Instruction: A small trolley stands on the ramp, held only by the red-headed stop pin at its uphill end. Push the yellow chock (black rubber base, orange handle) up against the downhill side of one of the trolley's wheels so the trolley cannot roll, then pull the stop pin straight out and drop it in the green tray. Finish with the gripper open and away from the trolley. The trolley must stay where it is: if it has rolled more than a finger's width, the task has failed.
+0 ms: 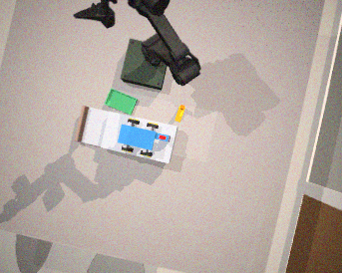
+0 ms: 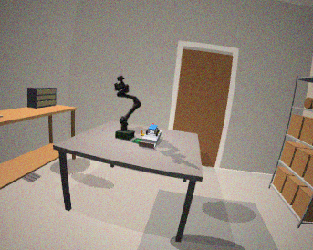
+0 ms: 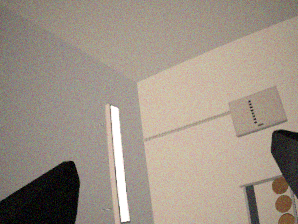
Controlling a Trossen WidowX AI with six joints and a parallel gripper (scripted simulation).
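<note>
My gripper tip is 210 mm short of the yellow chock, 270 mm to the right of it and 580 mm above it. The rest, counted from my gripper tip: blue trolley (310 mm ahead, 120 mm to the left, 490 mm below); then green tray (170 mm ahead, 30 mm to the left, 610 mm below); then red-headed stop pin (310 mm ahead, 210 mm to the left, 470 mm below).
</note>
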